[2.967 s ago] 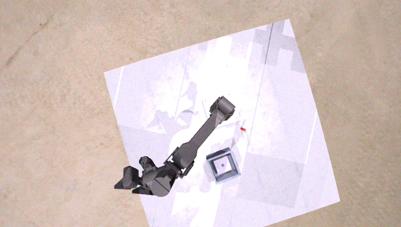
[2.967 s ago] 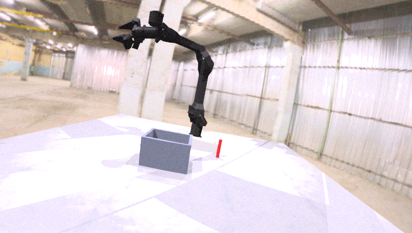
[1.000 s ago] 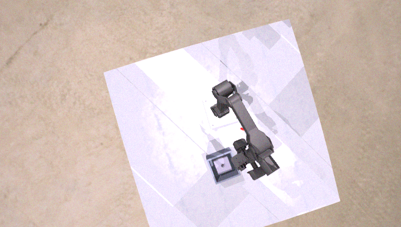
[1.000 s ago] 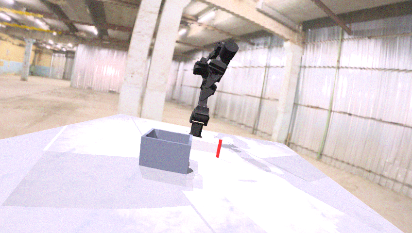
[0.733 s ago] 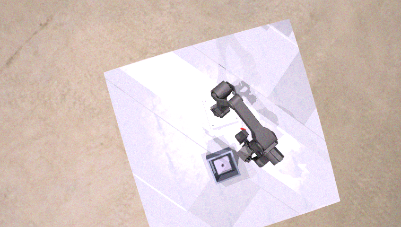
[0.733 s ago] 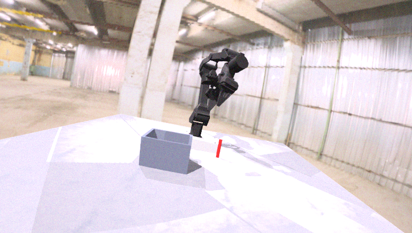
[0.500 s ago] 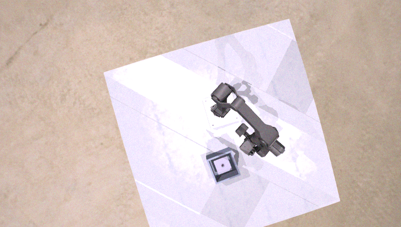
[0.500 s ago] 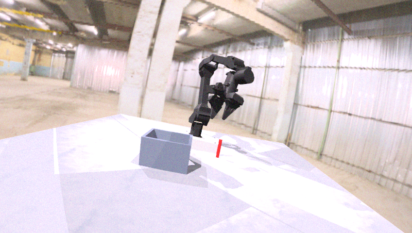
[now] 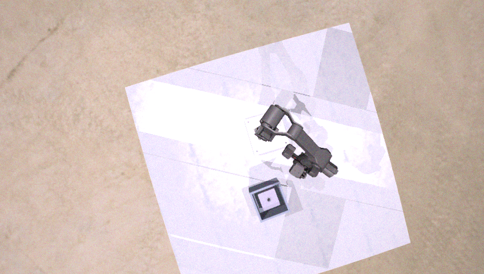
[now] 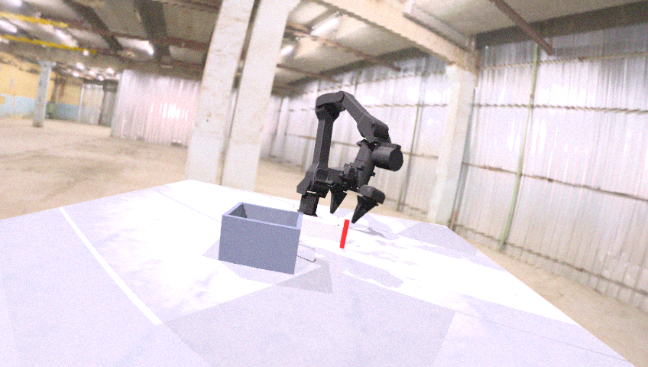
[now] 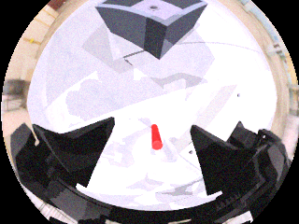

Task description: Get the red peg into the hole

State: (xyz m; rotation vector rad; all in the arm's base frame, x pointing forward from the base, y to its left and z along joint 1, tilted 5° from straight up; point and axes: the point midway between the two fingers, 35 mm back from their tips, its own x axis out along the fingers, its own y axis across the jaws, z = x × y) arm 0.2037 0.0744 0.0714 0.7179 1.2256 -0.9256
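My gripper tip is 5 cm above the red peg, 2 cm to the right of it and 2 cm past it. From my gripper tip the other things lie so: grey box 19 cm to the right, 12 cm ahead, 6 cm below.
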